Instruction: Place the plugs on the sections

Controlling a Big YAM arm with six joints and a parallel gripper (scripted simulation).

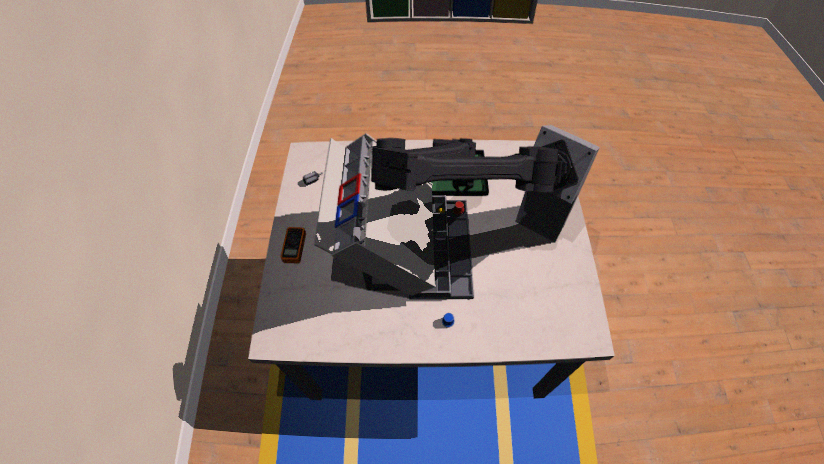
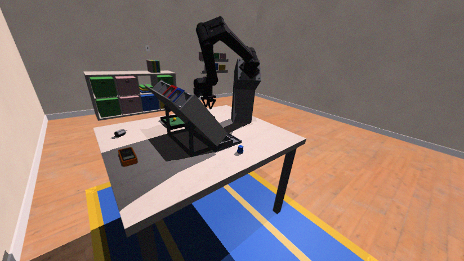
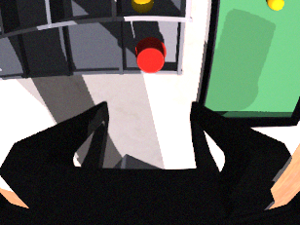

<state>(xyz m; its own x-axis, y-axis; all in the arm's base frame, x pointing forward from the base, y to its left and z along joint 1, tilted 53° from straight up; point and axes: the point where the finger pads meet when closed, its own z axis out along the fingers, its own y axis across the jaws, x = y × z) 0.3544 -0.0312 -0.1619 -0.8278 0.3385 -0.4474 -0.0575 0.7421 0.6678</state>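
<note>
My gripper is now 80 mm short of the green marble tray, 180 mm to the left of it and 140 mm above it. Also, from my hand: sloped grey cover (180 mm ahead, 160 mm to the left, 60 mm above); then orange device (560 mm ahead, 180 mm to the left, 130 mm below).
</note>
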